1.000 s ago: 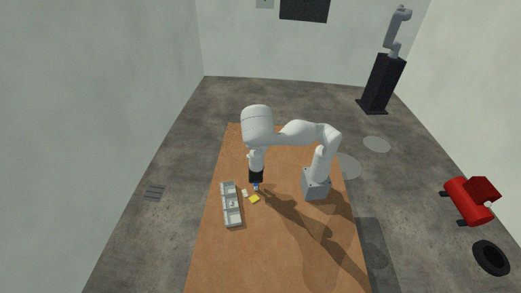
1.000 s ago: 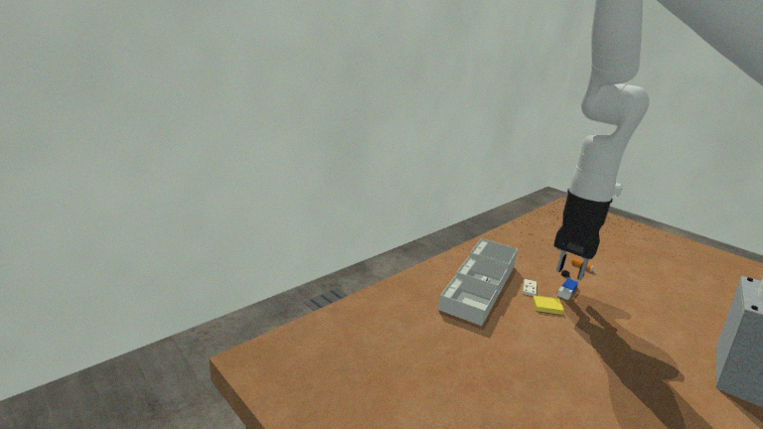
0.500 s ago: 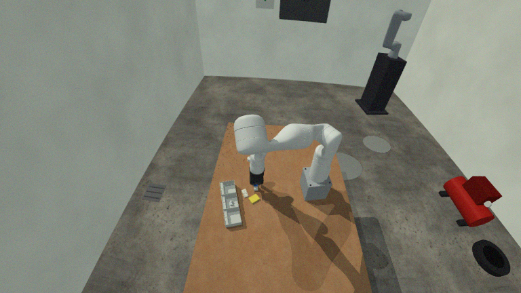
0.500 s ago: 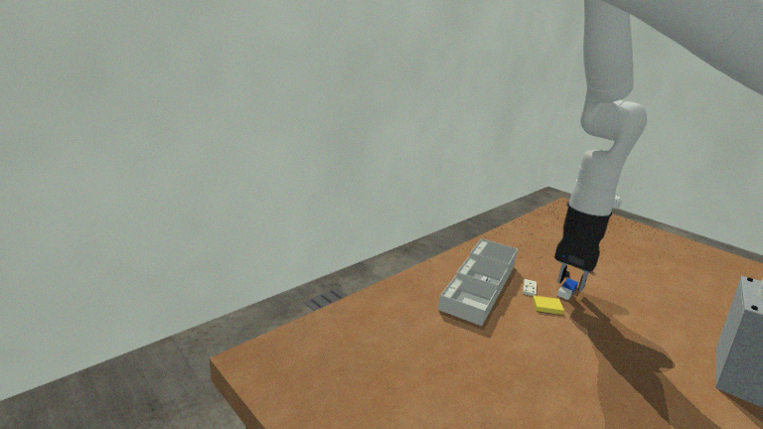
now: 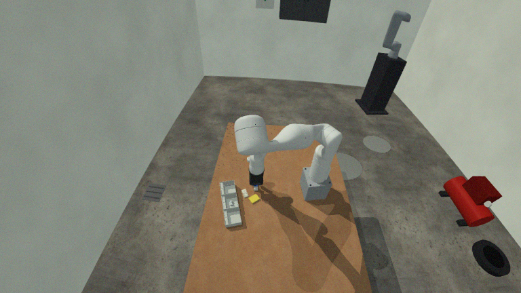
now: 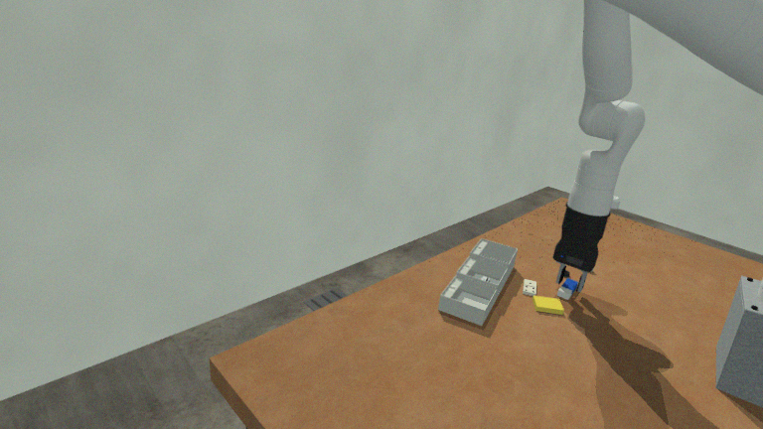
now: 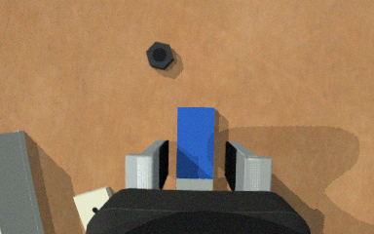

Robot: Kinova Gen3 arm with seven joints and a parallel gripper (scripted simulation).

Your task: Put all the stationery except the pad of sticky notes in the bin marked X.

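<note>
The eraser is 10 mm to the left of my hand and 20 mm below it. Round my hand: sticky notes: 20 mm ahead, 90 mm to the left, 30 mm below; black nut: 20 mm ahead, 70 mm to the right, 30 mm below; white domino: 60 mm ahead, 50 mm to the left, 30 mm below.
</note>
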